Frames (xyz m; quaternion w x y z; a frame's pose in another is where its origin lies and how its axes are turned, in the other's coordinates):
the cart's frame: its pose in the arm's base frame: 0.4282 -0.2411 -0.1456 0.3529 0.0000 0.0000 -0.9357
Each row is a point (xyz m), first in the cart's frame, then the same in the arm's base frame.
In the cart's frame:
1: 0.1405 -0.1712 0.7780
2: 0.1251 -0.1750 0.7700
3: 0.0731 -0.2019 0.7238
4: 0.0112 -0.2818 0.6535
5: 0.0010 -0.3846 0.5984
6: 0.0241 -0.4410 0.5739
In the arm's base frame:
1: 0.2096 -0.2053 0.6324
2: 0.2187 -0.1923 0.6244
3: 0.2400 -0.1378 0.5782
4: 0.2337 -0.0369 0.5079
5: 0.1735 0.0471 0.4528
6: 0.1189 0.0742 0.4283

